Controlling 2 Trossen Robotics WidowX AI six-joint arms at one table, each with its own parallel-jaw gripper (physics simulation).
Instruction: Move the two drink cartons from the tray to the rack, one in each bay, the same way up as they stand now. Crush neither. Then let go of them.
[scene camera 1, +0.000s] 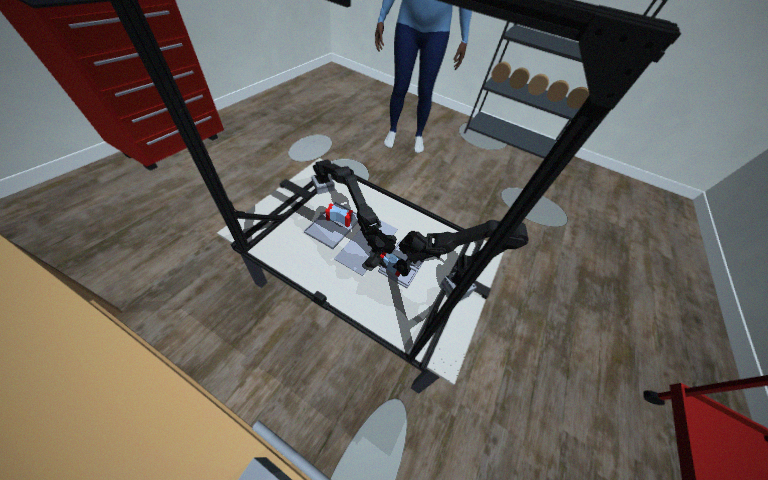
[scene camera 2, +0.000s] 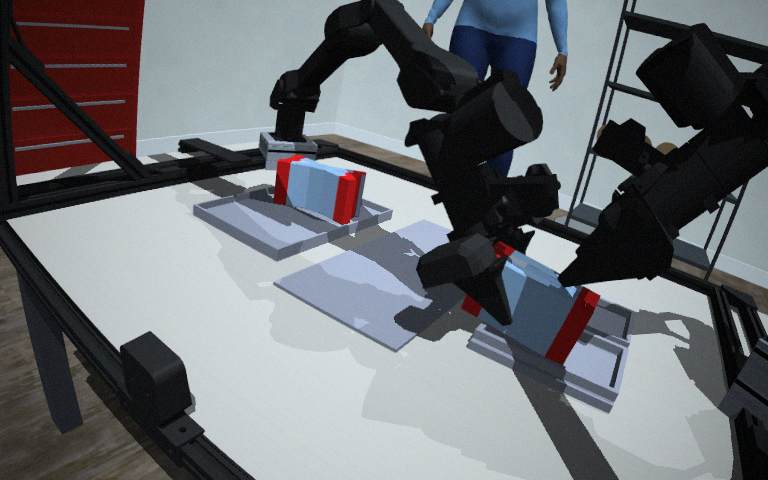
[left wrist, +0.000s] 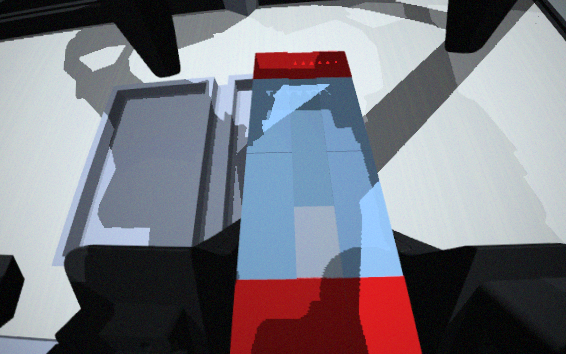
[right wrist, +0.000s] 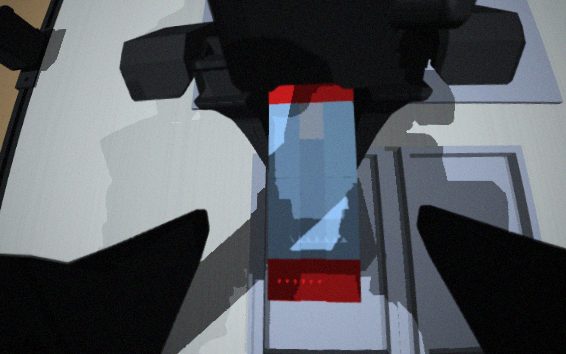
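Seen in the pictures: left gripper, between the fingertips: (scene camera 1: 389, 263) (scene camera 2: 516, 314) (left wrist: 300, 216) (right wrist: 312, 177); right gripper, between the fingertips: (scene camera 1: 398, 259) (scene camera 2: 569, 267) (left wrist: 311, 62) (right wrist: 312, 218); left arm's base, origin of its link: (scene camera 1: 322, 179) (scene camera 2: 287, 138).
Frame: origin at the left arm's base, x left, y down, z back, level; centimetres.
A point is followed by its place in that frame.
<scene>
A light blue carton with red ends (scene camera 2: 543, 311) {x 8.8, y -0.3, z -66.6 cm} (left wrist: 270, 190) {x 10.2, y -3.1, z -62.3 cm} (right wrist: 285, 165) {x 8.3, y -2.9, z -64.4 cm} is over one bay of the grey two-bay rack (scene camera 2: 606, 396) {x 12.1, y 4.3, z -75.1 cm} (left wrist: 206, 150) {x 18.1, y 4.0, z -64.0 cm} (right wrist: 392, 200) {x 15.2, y 4.6, z -60.8 cm}; whether its underside touches the rack is hidden. My left gripper (scene camera 2: 516, 285) (left wrist: 300, 216) {x 9.3, y 2.4, z -62.9 cm} (right wrist: 312, 177) {x 9.3, y 2.4, z -62.9 cm} is shut on this carton near one end. My right gripper (left wrist: 311, 62) {x 10.9, y -4.7, z -66.2 cm} (right wrist: 312, 218) {x 10.9, y -4.7, z -66.2 cm} is open, its fingertips wide apart on both sides of the same carton, touching neither side. The other bay is empty. A second carton (scene camera 1: 339, 215) {x -1.5, y 0.1, z -28.7 cm} (scene camera 2: 314, 192) {x -2.1, y 2.0, z -28.3 cm} stands in the tray (scene camera 1: 328, 237) {x -10.3, y 4.9, z -36.2 cm} (scene camera 2: 243, 217) {x -13.1, y 5.0, z -31.0 cm} at the left.
A flat grey plate (scene camera 1: 351, 257) (scene camera 2: 339, 288) lies between tray and rack, with another flat grey piece behind it. The two grippers are close together above the rack. A black frame (scene camera 1: 362, 325) {x -13.9, y 6.1, z -83.6 cm} surrounds the table (scene camera 1: 294, 260) {x -28.9, y 5.6, z -42.6 cm}. A dark block (scene camera 2: 152, 367) {x -25.0, y 0.2, z -67.9 cm} sits on the front rail.
</scene>
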